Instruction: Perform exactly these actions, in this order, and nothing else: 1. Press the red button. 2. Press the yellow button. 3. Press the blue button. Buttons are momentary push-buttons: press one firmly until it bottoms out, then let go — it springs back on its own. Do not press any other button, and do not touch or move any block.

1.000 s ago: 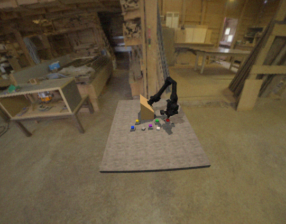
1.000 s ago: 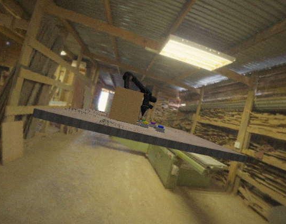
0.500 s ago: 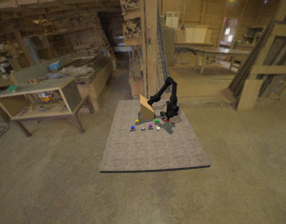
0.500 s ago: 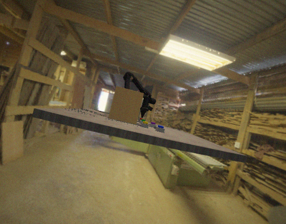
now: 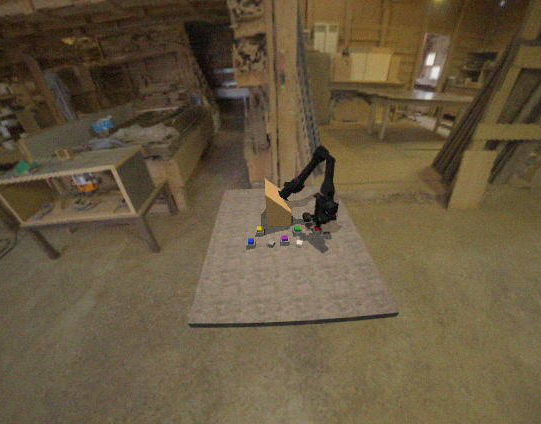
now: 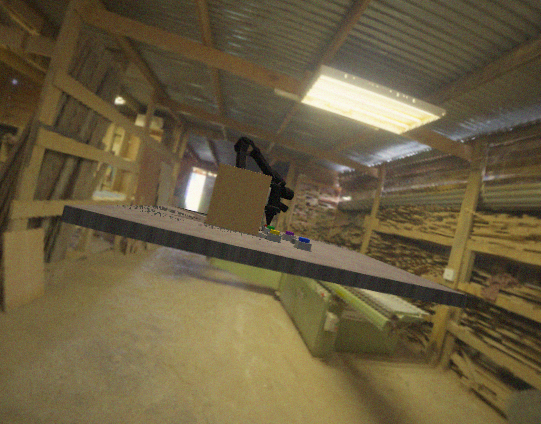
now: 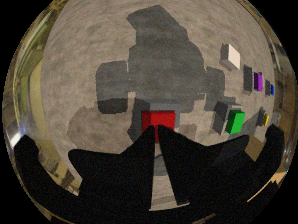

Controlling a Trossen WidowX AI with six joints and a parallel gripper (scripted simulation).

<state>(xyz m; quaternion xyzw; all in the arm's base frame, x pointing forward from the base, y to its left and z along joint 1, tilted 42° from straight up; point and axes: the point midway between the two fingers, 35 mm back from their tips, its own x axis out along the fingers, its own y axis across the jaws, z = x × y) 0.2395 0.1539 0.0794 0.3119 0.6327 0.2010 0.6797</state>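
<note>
My gripper tip is now 10 mm above the red button. Round my gripper tip: white block: 80 mm ahead, 140 mm to the right, 20 mm below; then green button: 20 mm behind, 120 mm to the right; then purple button: 50 mm ahead, 210 mm to the right.
</note>
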